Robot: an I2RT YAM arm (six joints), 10 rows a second.
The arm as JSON. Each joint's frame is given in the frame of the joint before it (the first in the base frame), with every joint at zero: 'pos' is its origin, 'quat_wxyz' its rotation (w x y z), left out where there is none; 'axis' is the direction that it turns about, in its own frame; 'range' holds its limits. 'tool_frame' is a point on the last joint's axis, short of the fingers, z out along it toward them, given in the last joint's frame.
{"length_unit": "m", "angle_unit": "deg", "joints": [
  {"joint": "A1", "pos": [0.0, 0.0, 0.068], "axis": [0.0, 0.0, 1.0], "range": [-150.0, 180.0]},
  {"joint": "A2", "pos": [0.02, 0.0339, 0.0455], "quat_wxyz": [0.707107, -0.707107, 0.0, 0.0], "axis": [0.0, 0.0, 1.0], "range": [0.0, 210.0]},
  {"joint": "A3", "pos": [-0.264, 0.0, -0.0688], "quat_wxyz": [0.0, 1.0, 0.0, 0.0], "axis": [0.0, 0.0, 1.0], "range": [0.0, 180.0]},
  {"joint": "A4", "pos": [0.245, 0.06, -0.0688], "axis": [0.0, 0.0, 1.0], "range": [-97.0, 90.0]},
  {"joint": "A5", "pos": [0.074, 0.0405, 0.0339], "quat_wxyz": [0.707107, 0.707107, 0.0, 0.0], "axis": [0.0, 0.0, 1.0], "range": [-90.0, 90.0]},
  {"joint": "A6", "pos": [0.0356, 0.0, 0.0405], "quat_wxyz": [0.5, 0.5, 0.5, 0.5], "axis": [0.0, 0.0, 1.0], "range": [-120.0, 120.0]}
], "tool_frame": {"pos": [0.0, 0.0, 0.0], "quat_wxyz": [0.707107, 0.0, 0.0, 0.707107]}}
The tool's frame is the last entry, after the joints.
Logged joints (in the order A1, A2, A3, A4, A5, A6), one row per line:
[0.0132, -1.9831, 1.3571, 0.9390, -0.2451, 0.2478]
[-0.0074, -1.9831, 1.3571, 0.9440, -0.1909, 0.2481]
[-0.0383, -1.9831, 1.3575, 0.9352, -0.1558, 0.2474]
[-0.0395, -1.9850, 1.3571, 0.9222, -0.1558, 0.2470]
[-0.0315, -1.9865, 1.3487, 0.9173, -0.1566, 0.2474]
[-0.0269, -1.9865, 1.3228, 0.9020, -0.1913, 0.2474]
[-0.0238, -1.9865, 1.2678, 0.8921, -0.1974, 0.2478]
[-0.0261, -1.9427, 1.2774, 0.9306, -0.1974, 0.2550]
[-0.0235, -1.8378, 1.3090, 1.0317, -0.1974, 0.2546]
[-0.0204, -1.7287, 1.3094, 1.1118, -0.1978, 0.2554]
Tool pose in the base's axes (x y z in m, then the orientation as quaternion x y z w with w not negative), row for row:
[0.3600, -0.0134, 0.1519, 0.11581, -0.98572, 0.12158, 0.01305]
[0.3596, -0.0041, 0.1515, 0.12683, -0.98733, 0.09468, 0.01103]
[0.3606, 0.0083, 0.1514, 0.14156, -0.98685, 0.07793, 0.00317]
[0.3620, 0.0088, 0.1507, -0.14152, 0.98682, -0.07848, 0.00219]
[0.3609, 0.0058, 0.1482, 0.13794, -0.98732, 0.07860, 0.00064]
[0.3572, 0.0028, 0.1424, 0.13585, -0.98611, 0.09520, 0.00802]
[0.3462, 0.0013, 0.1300, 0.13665, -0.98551, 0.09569, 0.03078]
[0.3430, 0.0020, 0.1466, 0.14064, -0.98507, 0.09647, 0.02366]
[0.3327, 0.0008, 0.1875, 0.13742, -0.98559, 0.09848, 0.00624]
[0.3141, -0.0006, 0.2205, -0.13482, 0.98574, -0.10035, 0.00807]
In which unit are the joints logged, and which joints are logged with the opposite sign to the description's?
The joints are logged in radians. Opposite sign: A1, A2, A4, A5, A6.
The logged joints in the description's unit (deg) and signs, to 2 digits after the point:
[-0.76, 113.62, 77.76, -53.80, 14.04, -14.20]
[0.42, 113.62, 77.76, -54.09, 10.94, -14.22]
[2.19, 113.62, 77.78, -53.58, 8.93, -14.17]
[2.26, 113.73, 77.76, -52.84, 8.93, -14.15]
[1.80, 113.82, 77.27, -52.56, 8.97, -14.17]
[1.54, 113.82, 75.79, -51.68, 10.96, -14.17]
[1.36, 113.82, 72.64, -51.11, 11.31, -14.20]
[1.50, 111.31, 73.19, -53.32, 11.31, -14.61]
[1.35, 105.30, 75.00, -59.11, 11.31, -14.59]
[1.17, 99.05, 75.02, -63.70, 11.33, -14.63]

